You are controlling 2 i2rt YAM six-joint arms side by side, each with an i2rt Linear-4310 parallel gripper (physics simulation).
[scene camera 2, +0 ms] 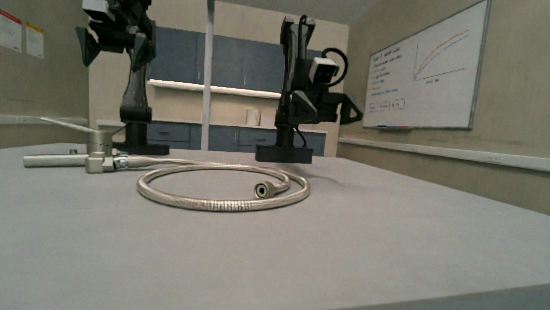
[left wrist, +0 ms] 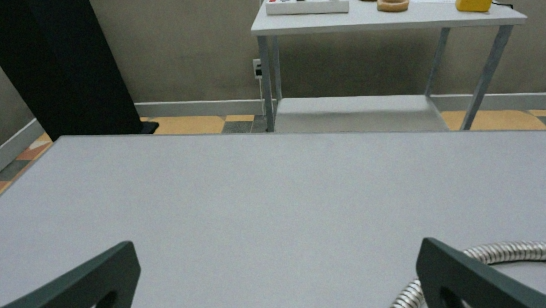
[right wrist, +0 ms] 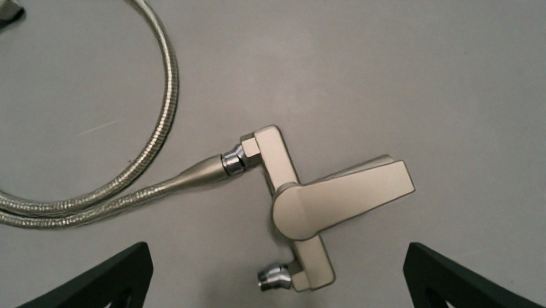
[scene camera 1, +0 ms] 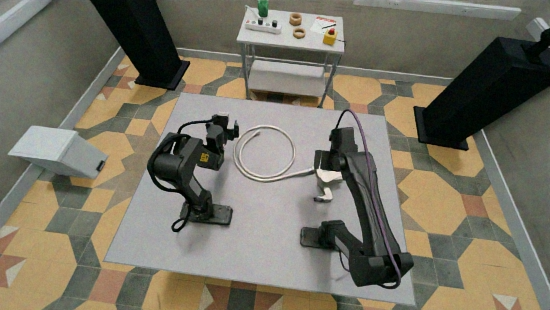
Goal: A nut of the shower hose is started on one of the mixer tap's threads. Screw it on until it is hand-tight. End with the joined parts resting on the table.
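Seen in the pictures: left gripper, between the fingertips: [scene camera 2: 339, 116] [left wrist: 277, 254]; right gripper, between the fingertips: [scene camera 2: 109, 68] [right wrist: 278, 255]; left arm's base, origin of its link: [scene camera 2: 284, 149] [scene camera 1: 206, 212]; right arm's base, origin of its link: [scene camera 2: 135, 146] [scene camera 1: 325, 238].
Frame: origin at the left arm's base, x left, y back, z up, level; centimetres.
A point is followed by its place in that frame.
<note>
The mixer tap [scene camera 1: 325, 192] @[x -50.0, y -14.4, z -1.3 cm] [scene camera 2: 100, 162] @[x -45.4, y -28.1, z -2.2 cm] [right wrist: 292, 212] @[x -48.7, y -20.0, z 3.6 cm] lies on the table with its lever upward. The hose [scene camera 1: 295, 152] @[x -35.8, y -34.2, z -2.9 cm] [scene camera 2: 227, 205] @[x -21.1, y -49.7, z -3.4 cm] [left wrist: 510, 252] @[x -18.7, y -48.5, z -3.1 cm] [right wrist: 172, 75] @[x -35.7, y -34.9, z -3.1 cm] lies coiled beside it. Its conical nut [right wrist: 207, 169] @[x -40.2, y -23.9, z -1.1 cm] sits against one chrome thread piece [right wrist: 233, 160] @[x -43.0, y -24.8, z -1.2 cm], roughly in line; how far it is screwed on cannot be told. The tap's other thread piece [right wrist: 275, 277] @[x -47.2, y -12.3, z -1.9 cm] is bare. The hose's free end [scene camera 1: 257, 134] @[x -15.4, y -42.5, z -2.7 cm] [scene camera 2: 262, 189] @[x -15.6, y -44.6, z -2.7 cm] lies inside the coil. My right gripper [scene camera 2: 111, 66] @[x -47.0, y -20.5, z 17.5 cm] [right wrist: 278, 255] @[x -47.0, y -20.5, z 17.5 cm] is open above the tap, pointing down. My left gripper [scene camera 2: 327, 112] @[x -1.5, y -40.4, z 10.1 cm] [left wrist: 277, 254] @[x -1.5, y -40.4, z 10.1 cm] is open and empty, left of the coil in scene camera 1.
A side table [scene camera 1: 290, 40] [left wrist: 390, 22] stands beyond the work table's far edge, with a power strip [scene camera 1: 263, 26] [left wrist: 306, 7], wooden rings and a yellow box [scene camera 1: 330, 36] [left wrist: 473, 5] on it. Black pillars [scene camera 1: 142, 42] [scene camera 1: 485, 92] stand at either side.
</note>
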